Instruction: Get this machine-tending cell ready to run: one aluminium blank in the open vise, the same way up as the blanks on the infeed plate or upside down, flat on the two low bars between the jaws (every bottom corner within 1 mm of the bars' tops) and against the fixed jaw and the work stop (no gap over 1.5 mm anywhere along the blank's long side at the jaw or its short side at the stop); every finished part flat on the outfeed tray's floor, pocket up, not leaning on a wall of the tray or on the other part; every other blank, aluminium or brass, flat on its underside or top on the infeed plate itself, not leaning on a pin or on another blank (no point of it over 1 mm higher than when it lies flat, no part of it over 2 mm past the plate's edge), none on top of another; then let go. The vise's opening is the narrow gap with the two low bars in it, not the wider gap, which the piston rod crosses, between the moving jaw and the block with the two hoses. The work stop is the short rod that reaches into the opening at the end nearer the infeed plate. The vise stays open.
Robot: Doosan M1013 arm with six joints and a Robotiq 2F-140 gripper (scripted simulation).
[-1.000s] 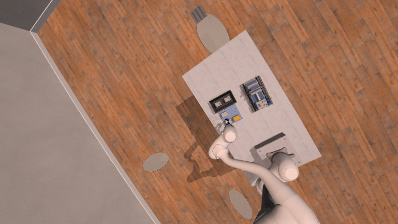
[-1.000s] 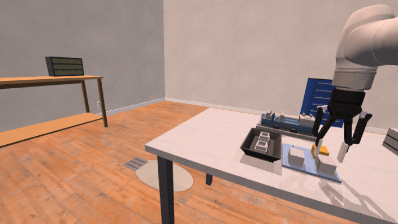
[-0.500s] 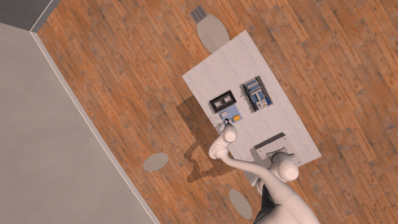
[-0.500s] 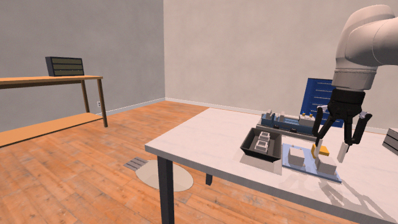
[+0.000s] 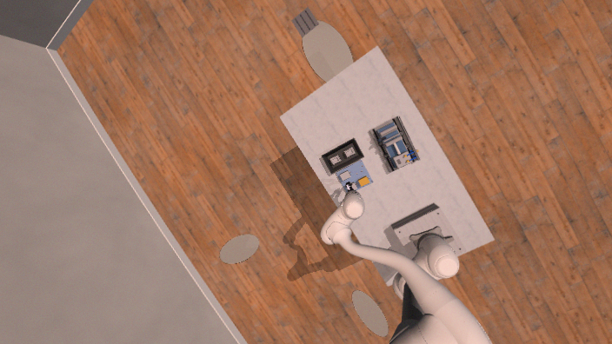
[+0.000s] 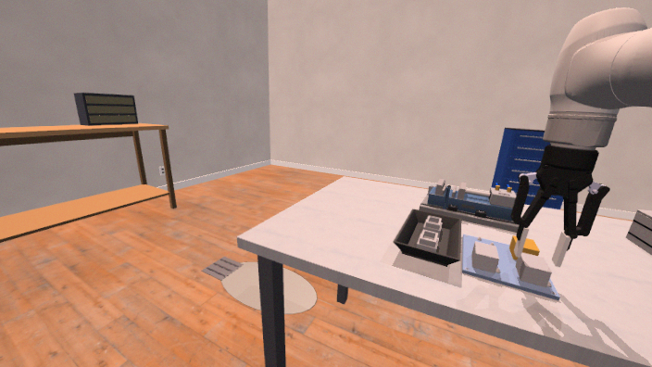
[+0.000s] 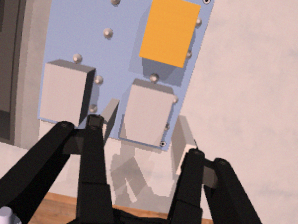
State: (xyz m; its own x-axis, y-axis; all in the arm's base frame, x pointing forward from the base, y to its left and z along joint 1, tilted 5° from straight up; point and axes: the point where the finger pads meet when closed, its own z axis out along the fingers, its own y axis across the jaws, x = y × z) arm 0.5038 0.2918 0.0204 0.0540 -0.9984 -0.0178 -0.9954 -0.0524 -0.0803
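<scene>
My hand is 80 mm above the infeed plate, 50 mm short of it and 40 mm to the left of it. The rest, counted from my hand: brass blank: 90 mm to the right, 50 mm below, 10 mm ahead; then dark work stop rod: 300 mm to the right, 210 mm ahead, 10 mm above; then piston rod: 350 mm to the right, 120 mm ahead.
</scene>
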